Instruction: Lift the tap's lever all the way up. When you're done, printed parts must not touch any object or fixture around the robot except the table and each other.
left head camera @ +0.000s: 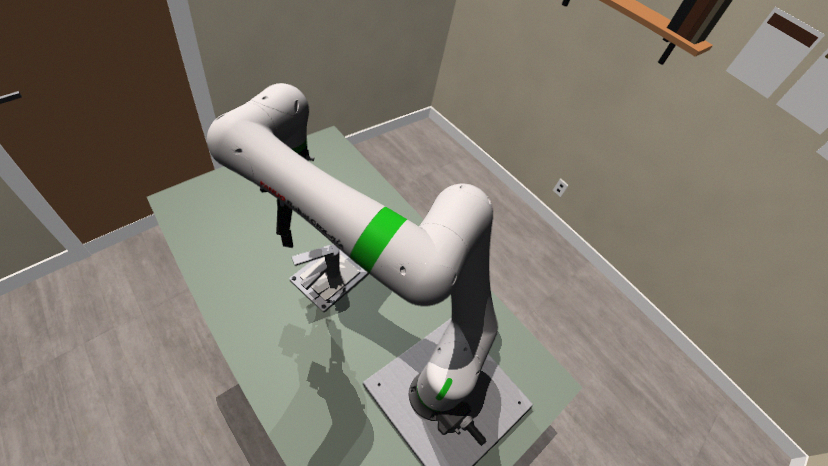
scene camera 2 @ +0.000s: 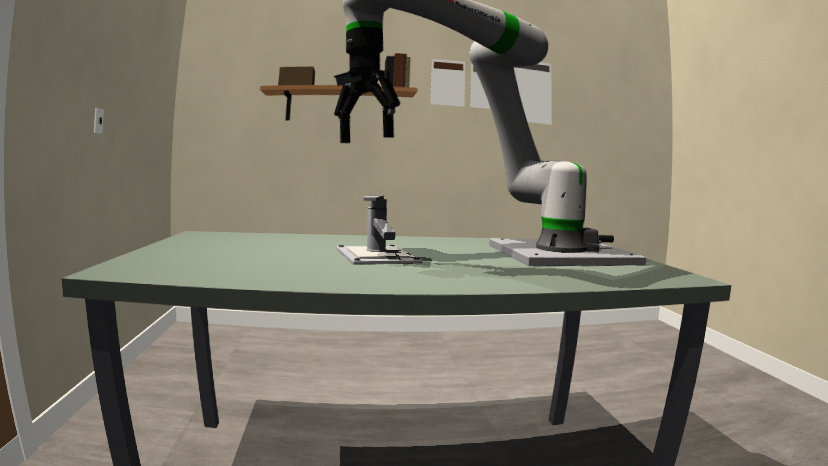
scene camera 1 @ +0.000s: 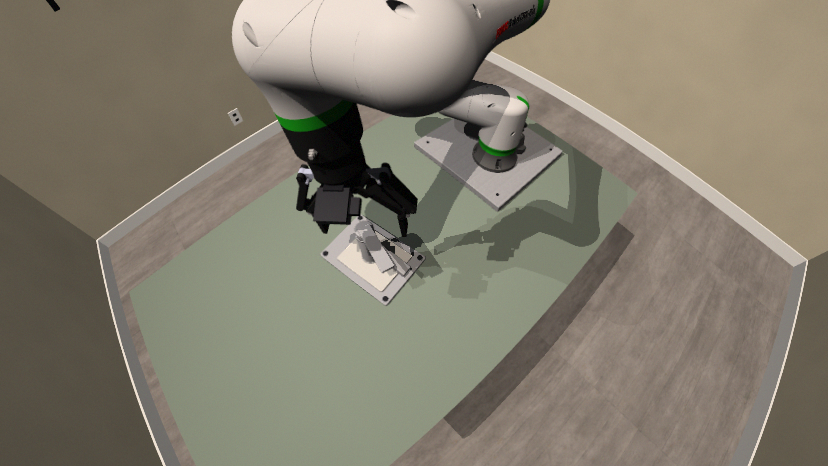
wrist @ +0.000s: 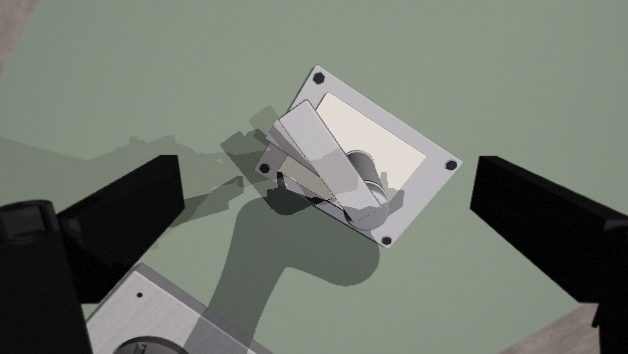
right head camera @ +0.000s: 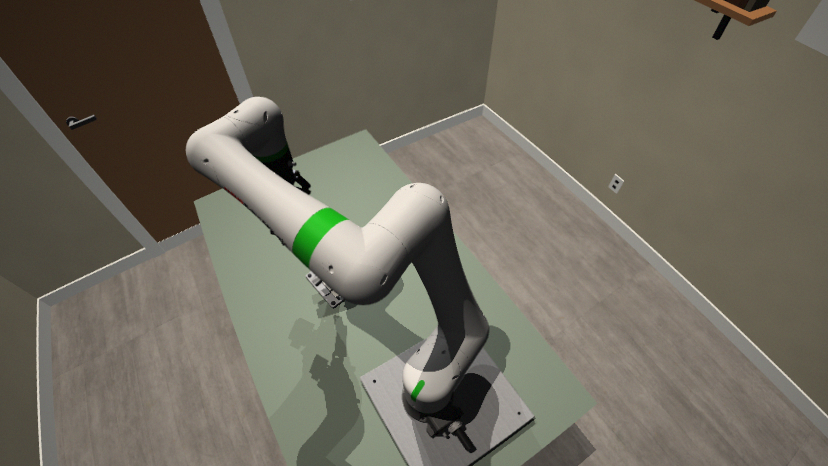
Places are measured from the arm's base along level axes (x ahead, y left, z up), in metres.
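Where they show: gripper, fingertip midpoint: (left head camera: 297, 225) (scene camera 2: 366, 140) (scene camera 1: 364, 228) (wrist: 328, 182); arm's base, origin of the base link: (scene camera 2: 561, 248) (scene camera 1: 494, 156).
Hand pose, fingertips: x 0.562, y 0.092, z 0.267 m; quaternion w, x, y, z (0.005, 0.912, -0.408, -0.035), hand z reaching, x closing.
Each offset is from my fingertips to the centre of the thing. "pt": to the spot under its first point. Level surfaces: height alone.
The grey tap @(pt dy -0.066, dx -0.035, dz -0.218 m) (scene camera 2: 375, 228) stands on a light mounting plate @(dy -0.089, dx -0.040, dz -0.284 m) (scene camera 1: 355, 275) (scene camera 2: 347, 254) (wrist: 382, 119) with dark bolts at its corners. Its flat lever @(dy -0.028, dx -0.026, dz -0.139 m) (left head camera: 309, 256) (scene camera 1: 376, 251) (scene camera 2: 373, 197) (wrist: 327, 152) sits on top, above the spout @(dy -0.020, dx -0.052, dz -0.212 m) (scene camera 2: 385, 231), and looks about level in scene camera 2. My gripper (scene camera 1: 363, 230) (scene camera 2: 366, 138) (wrist: 328, 182) is open and empty, pointing down, well above the tap. In the wrist view the lever lies between the two fingers, lower down. The arm hides the lever in the right head view. No printed part shows.
The green table @(dz -0.290 m) (scene camera 2: 202, 260) carries the tap and the robot's metal base plate (left head camera: 394, 405) (scene camera 1: 463, 167) (scene camera 2: 614, 260) (wrist: 115, 310). The arm arches from the base over to the tap. A wall shelf (scene camera 2: 324, 90) with books and a box is at the back.
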